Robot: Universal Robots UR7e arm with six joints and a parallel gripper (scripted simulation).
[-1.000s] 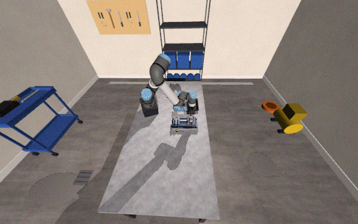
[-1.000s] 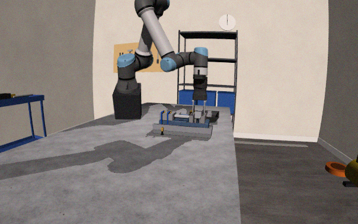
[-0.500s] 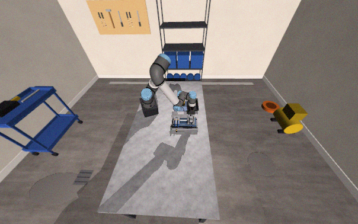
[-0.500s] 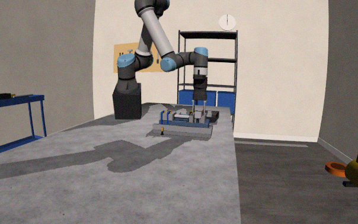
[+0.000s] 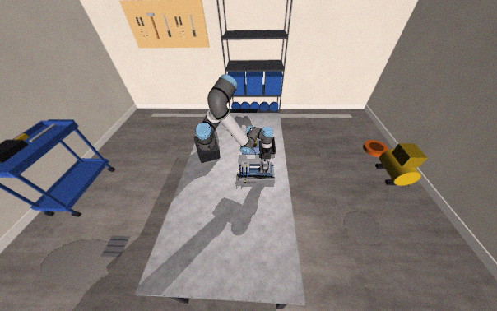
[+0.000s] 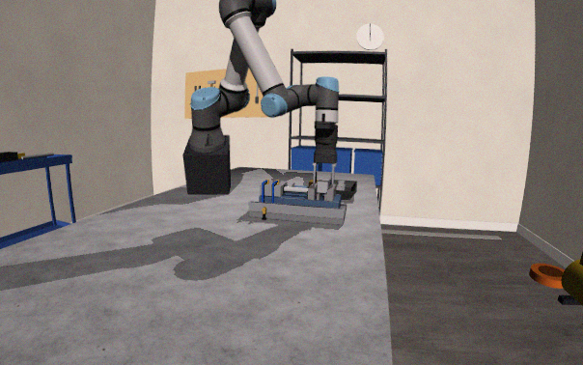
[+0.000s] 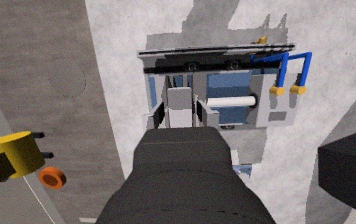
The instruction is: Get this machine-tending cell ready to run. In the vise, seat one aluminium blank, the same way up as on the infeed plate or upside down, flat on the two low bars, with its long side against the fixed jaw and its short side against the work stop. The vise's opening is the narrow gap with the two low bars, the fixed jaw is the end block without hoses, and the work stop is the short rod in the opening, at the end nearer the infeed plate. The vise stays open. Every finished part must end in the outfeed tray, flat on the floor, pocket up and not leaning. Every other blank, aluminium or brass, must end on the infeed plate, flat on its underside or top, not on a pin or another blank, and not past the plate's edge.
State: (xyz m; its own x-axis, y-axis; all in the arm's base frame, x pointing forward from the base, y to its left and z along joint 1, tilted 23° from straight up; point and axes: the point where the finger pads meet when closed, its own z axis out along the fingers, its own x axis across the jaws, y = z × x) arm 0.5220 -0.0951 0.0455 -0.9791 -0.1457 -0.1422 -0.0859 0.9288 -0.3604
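Now: the vise 7 cm behind my hand, 1 cm to the right of it and 8 cm below it. The rest, counted from my hand: brass blank (12 cm behind, 36 cm to the left, 10 cm below).
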